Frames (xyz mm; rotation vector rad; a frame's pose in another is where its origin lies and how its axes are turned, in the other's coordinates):
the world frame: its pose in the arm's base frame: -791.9 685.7 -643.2 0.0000 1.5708 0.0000
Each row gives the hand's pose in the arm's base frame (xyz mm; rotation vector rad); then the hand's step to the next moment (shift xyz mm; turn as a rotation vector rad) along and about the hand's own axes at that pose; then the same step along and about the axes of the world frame.
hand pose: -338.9 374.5 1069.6 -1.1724 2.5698 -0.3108
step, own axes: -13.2 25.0 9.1 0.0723 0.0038 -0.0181
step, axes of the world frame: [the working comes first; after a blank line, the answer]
step, axes of the arm's base frame: -6.0 25.5 -14.0 -0.0541 -0.0513 0.0027

14.0 25.5 -6.0 -0.0027 -0.0513 -0.0541
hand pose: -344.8 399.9 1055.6 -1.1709 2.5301 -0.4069
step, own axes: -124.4 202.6 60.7 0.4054 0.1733 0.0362
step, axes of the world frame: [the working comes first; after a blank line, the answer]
step, axes of the arm's base frame: -37.4 215.1 -112.0 -0.3513 -0.2098 -0.1681

112.0 215.1 -37.4 0.1681 -0.2098 -0.3513
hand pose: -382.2 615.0 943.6 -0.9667 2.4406 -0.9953
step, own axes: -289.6 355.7 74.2 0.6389 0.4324 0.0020
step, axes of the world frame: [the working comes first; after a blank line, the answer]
step, axes of the arm's base frame: 79.9 352.9 -291.5 -0.6566 -0.2202 -0.3399

291.5 352.9 79.9 0.3399 -0.2202 -0.6566
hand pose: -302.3 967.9 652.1 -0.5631 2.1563 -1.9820
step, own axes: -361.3 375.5 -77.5 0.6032 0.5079 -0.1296
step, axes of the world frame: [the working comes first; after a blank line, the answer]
step, axes of the arm's base frame: 240.6 227.1 -410.0 -0.6843 -0.0811 -0.4047

410.0 227.1 240.6 0.4047 -0.0811 -0.6843
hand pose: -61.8 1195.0 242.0 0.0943 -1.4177 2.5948
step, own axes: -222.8 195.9 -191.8 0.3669 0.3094 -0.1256
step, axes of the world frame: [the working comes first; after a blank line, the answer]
step, axes of the arm's base frame: 187.5 28.7 -298.0 -0.4148 -0.0103 -0.2719

298.0 28.7 187.5 0.2719 -0.0103 -0.4148
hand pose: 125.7 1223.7 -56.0 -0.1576 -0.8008 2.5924
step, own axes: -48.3 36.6 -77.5 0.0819 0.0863 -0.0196
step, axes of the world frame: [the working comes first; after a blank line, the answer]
step, axes of the arm's base frame: 48.1 -8.0 -85.4 -0.1007 -0.0195 -0.0634

85.4 -8.0 48.1 0.0634 -0.0195 -0.1007
